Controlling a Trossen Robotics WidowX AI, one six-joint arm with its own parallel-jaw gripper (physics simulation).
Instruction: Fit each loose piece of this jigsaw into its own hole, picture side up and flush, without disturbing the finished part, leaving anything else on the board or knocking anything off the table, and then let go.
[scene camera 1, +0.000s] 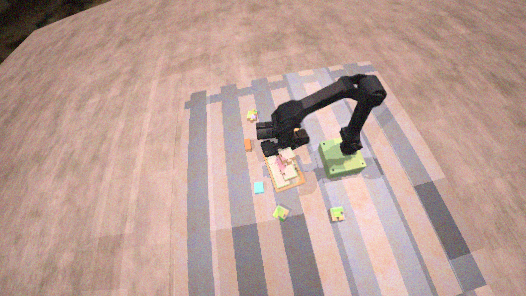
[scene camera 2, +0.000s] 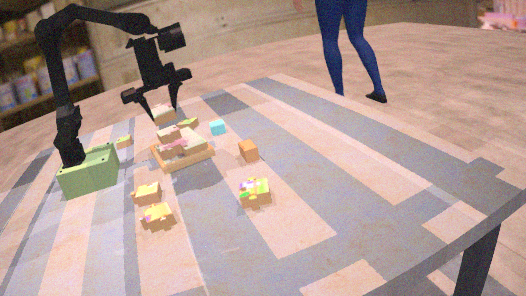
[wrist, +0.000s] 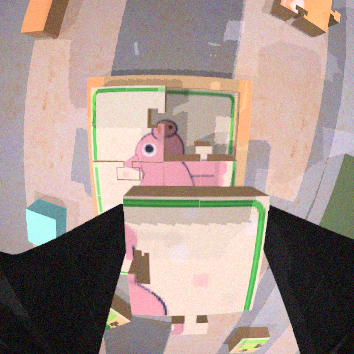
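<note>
My gripper (scene camera 1: 284, 150) (scene camera 2: 164, 114) (wrist: 194, 214) is shut on a cream jigsaw piece (scene camera 2: 163, 118) (wrist: 200, 270) with a green corner line and a pink patch. The piece is level, picture side up, raised above and apart from the board. The wooden board (scene camera 1: 303, 181) (scene camera 2: 189, 162) (wrist: 244, 112) holds finished pig pieces (wrist: 122, 125). An empty hole (wrist: 200, 120) shows at the board's upper right in the wrist view. In scene camera 2, a cream piece (scene camera 2: 169, 133) stands higher than its neighbours; how it rests is unclear. The held piece hides the board's lower part in the wrist view.
A cyan block (scene camera 1: 258, 187) (scene camera 2: 217, 127) (wrist: 42, 225) and an orange block (scene camera 1: 248, 145) (scene camera 2: 248, 150) (wrist: 42, 17) flank the board. Yellow-green pieces (scene camera 1: 281, 213) (scene camera 1: 337, 214) (scene camera 2: 256, 192) and orange-sided pieces (scene camera 2: 148, 193) (scene camera 2: 158, 216) lie around it. The arm stands on a green base (scene camera 1: 342, 162) (scene camera 2: 90, 175).
</note>
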